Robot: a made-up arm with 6 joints. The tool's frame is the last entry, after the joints. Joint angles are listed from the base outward. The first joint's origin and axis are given. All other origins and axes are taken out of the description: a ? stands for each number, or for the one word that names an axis. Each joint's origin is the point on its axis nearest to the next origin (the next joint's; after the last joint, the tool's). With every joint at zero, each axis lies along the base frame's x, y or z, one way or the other. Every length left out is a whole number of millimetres.
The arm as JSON. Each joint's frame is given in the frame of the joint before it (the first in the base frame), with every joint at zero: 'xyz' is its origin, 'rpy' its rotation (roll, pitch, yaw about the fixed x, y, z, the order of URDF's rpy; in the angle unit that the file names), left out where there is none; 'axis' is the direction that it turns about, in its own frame. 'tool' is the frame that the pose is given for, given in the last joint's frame.
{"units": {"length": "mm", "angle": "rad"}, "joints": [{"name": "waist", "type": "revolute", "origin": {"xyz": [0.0, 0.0, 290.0]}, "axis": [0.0, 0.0, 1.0]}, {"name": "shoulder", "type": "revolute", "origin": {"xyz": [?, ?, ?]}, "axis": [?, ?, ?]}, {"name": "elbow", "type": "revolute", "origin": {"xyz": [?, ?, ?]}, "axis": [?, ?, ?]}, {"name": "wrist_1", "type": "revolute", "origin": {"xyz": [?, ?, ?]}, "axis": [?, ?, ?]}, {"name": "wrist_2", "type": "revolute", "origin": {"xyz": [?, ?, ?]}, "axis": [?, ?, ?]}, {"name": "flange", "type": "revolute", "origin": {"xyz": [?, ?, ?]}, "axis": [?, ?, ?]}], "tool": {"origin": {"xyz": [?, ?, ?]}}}
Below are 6 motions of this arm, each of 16 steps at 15 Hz.
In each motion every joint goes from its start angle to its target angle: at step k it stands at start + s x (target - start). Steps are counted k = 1, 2, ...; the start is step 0. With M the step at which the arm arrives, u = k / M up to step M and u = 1 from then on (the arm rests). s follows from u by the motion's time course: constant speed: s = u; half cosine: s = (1 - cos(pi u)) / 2; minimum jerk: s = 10 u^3 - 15 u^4 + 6 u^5.
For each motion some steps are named. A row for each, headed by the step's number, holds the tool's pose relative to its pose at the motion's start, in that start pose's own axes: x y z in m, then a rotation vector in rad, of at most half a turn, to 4 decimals.
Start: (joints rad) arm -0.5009 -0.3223 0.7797 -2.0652 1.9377 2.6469
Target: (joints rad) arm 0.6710 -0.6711 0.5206 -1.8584 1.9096 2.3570
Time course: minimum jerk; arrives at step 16
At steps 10, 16:
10: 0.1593 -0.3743 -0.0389 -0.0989 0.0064 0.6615
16: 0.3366 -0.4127 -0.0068 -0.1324 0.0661 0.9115

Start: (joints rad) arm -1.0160 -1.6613 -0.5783 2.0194 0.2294 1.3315
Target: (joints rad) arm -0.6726 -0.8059 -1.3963 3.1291 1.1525 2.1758
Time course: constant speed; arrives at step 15
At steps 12, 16:
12: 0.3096 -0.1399 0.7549 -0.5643 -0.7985 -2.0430
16: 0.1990 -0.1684 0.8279 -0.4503 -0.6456 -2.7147

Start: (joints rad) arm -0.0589 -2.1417 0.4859 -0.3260 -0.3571 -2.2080
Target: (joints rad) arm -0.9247 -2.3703 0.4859 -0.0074 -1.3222 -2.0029
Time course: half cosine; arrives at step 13
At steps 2, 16:
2: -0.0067 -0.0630 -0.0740 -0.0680 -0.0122 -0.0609
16: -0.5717 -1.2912 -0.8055 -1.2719 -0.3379 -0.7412

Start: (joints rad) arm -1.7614 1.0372 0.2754 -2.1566 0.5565 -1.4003
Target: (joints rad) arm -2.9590 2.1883 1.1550 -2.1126 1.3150 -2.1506
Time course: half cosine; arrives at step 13
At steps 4, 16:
4: 0.5019 0.2890 -0.0365 0.3315 -0.0943 0.3415
16: 1.4482 1.5548 1.1004 1.3129 -0.3651 1.6701

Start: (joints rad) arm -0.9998 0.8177 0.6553 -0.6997 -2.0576 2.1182
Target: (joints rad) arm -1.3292 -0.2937 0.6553 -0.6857 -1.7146 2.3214
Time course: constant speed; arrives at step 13
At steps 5, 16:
5: -0.2541 0.5378 0.6408 -0.2331 0.3691 -0.4048
16: 0.1567 1.4354 1.5771 -0.5708 1.0791 -0.9385

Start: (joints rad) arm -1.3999 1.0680 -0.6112 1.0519 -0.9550 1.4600
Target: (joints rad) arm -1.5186 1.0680 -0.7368 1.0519 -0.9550 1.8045
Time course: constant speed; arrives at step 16
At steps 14, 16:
14: 0.1433 0.0852 0.0313 -0.3263 -0.1457 0.0342
16: 0.1624 0.0976 0.0376 -0.3732 -0.1677 0.0347

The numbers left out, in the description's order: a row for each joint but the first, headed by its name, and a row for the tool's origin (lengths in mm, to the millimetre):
shoulder: xyz 0.0 0.0 0.0, axis 0.0 1.0 0.0
elbow: xyz 0.0 0.0 1370.0, axis 0.0 -1.0 0.0
wrist_1: xyz 896.0 0.0 0.0, axis -1.0 0.0 0.0
wrist_2: xyz 0.0 -210.0 0.0, axis 0.0 -1.0 0.0
flange: xyz 0.0 0.0 0.0, axis -1.0 0.0 0.0
tool: xyz 0.0 0.0 0.0

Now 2 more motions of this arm.
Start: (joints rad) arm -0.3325 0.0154 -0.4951 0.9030 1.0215 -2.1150
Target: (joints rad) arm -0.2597 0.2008 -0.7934 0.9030 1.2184 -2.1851
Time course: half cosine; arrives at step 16
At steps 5, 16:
5: 0.0063 -0.0946 -0.0179 0.0915 0.0398 -0.0387
16: -0.0203 -0.3811 -0.1224 0.4186 0.1536 -0.1762

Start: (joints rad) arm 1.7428 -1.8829 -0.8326 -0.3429 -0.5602 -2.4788
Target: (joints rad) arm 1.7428 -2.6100 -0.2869 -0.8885 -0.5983 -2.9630
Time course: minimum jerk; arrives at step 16
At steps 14, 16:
14: -0.6717 -0.3306 0.3366 0.3958 1.2766 -0.3734
16: -0.6808 -0.3388 0.3490 0.3948 1.2944 -0.3880

